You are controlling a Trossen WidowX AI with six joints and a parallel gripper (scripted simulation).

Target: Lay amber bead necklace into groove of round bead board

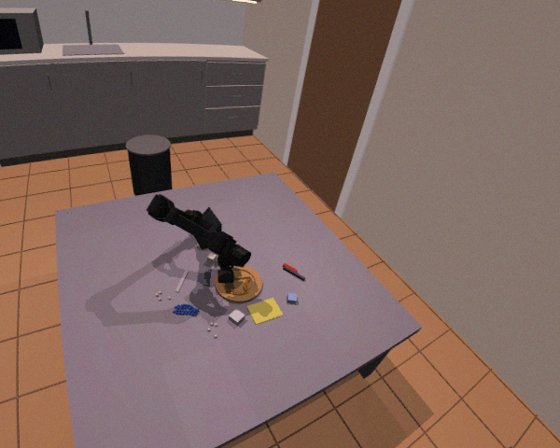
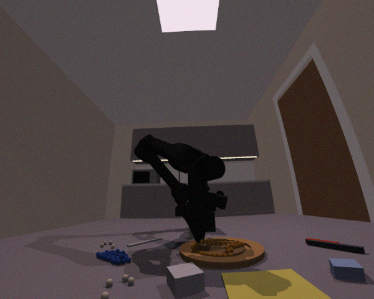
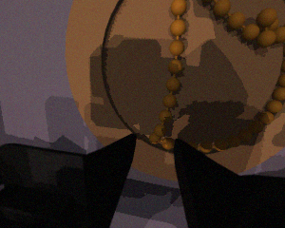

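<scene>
The round wooden bead board lies 5 cm ahead of my gripper tip, 4 cm to the left of it and 1 cm below it. Also, from my gripper tip: grey block 20 cm ahead, 5 cm to the right; yellow pad 22 cm ahead, 6 cm to the left, 2 cm below; thin rod 16 cm to the right, 7 cm behind, 2 cm below.
</scene>
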